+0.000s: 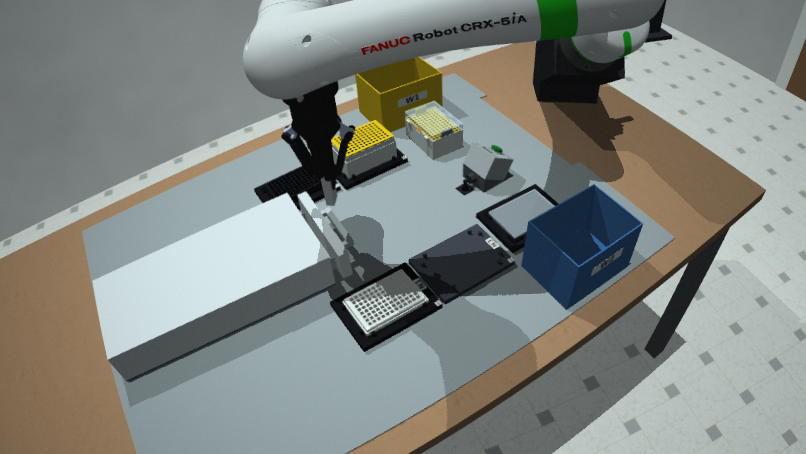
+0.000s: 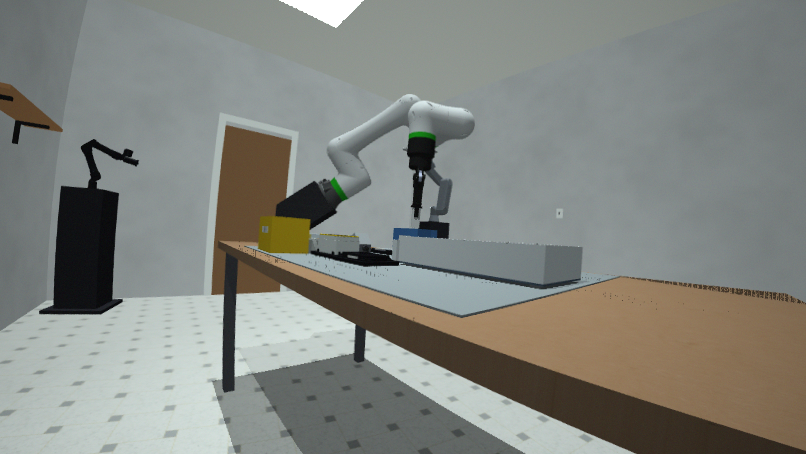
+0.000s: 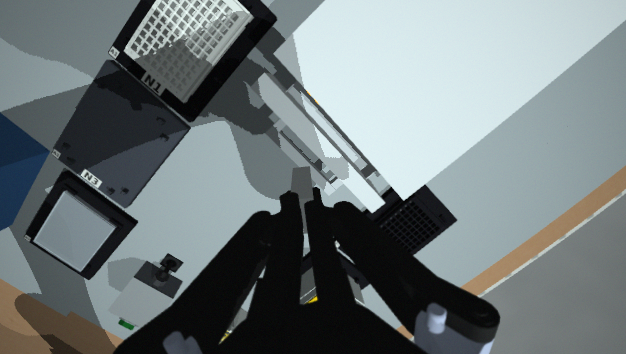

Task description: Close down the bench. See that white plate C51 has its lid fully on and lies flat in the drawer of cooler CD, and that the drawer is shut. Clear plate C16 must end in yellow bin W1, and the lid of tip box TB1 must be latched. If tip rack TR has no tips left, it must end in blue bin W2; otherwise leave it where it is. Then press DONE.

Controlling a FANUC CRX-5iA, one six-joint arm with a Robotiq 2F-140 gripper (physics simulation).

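Frame: origin at the arm's base, x ahead, y left, z up, level; centimetres.
Seen in the pictures: gripper, fingertip midpoint: [image 1: 331,200] [image 2: 414,227] [image 3: 303,180]; arm's base, link origin: [image 2: 326,197].
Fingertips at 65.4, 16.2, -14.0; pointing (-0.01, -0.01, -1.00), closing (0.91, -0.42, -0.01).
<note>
Offsets run from my fingertips to a thing's top centre, as dx, dy, dz. "*": to the spot under its first point.
My gripper [image 1: 329,197] [image 2: 416,214] [image 3: 303,180] is shut and empty, above the drawer handle @[* +0.0, +0.8, -7.8] [image 3: 300,150] of the white cooler [image 1: 208,270] [image 2: 473,256] [image 3: 450,75]. The drawer front @[+2.8, +0.2, -4.3] [image 3: 292,117] stands a little out from the cooler; what lies inside is hidden. A white well plate @[-3.8, +18.5, -8.7] [image 1: 386,301] [image 3: 185,45] sits on nest N1, its code unreadable. The yellow rack @[-11.4, -22.5, -4.1] [image 1: 366,138] shows rows of dark holes. The tip box @[* -27.7, -19.4, -4.4] [image 1: 434,129] has a clear lid over yellow contents; its latch state is unclear. A flat, pale translucent piece @[-37.1, +7.6, -9.4] [image 1: 521,214] [image 3: 75,230] lies on a black nest; I cannot tell what it is.
Yellow bin W1 @[-25.9, -39.3, +0.6] [image 1: 383,101] [image 2: 284,234] stands behind the tip box. Blue bin W2 @[-40.8, +23.0, +0.6] [image 1: 564,265] [image 2: 414,232] [image 3: 20,185] stands near the table edge. Empty nest N3 @[-20.3, +14.1, -9.2] [image 1: 459,262] [image 3: 120,135] adjoins N1. A black plate @[+5.5, -18.8, -8.7] [image 1: 290,183] [image 3: 410,227] is beside the cooler. The green button @[-37.8, -8.0, -3.9] [image 1: 496,149] [image 3: 126,325] tops a grey box.
</note>
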